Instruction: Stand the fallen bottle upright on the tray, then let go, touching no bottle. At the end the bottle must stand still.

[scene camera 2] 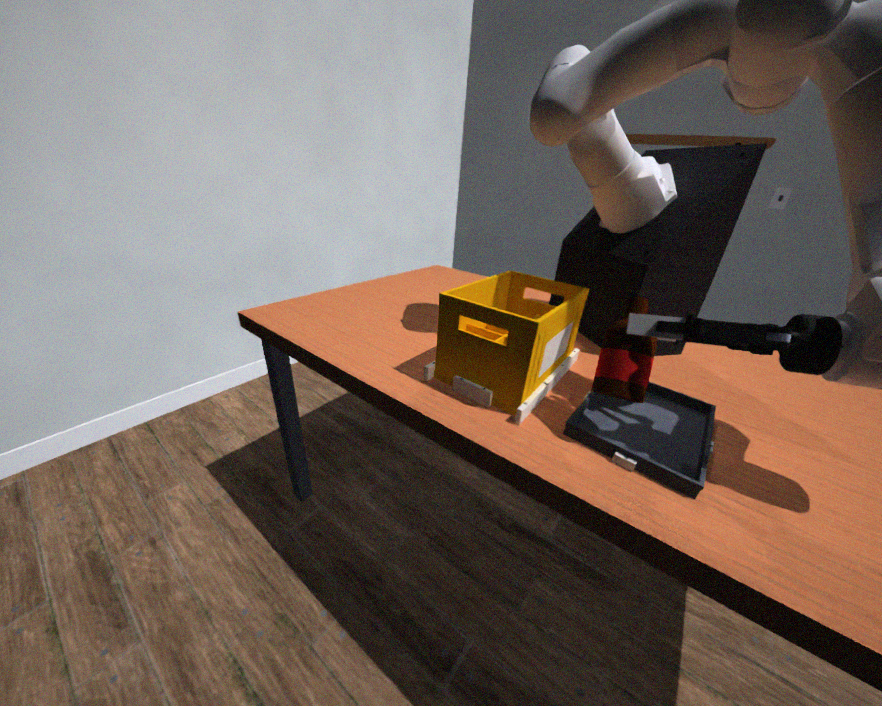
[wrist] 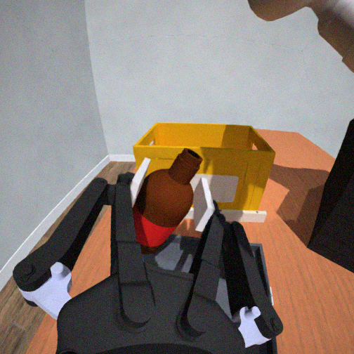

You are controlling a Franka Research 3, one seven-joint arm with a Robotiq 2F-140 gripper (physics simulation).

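Note:
The brown bottle with a red band [scene camera 2: 623, 364] [wrist: 164, 202] is close to upright, with its neck up and leaning slightly right in the scene view. My gripper [scene camera 2: 647, 326] [wrist: 172, 177] comes in nearly level and is shut on the bottle, its pale pads on both sides of the upper body. The bottle's base is at the far left corner of the dark tray [scene camera 2: 673, 445] [wrist: 262, 266]. Whether it rests on the tray floor or hangs just above it I cannot tell; the base is hidden in the wrist view.
A yellow crate [scene camera 2: 481, 368] [wrist: 251, 182] stands close beyond the tray, with pale strips [scene camera 2: 545, 386] [wrist: 252, 216] along its foot. A large dark panel [scene camera 2: 709, 228] [wrist: 335, 215] stands behind the bottle. The wooden table's front edge [scene camera 2: 514, 489] runs past crate and tray.

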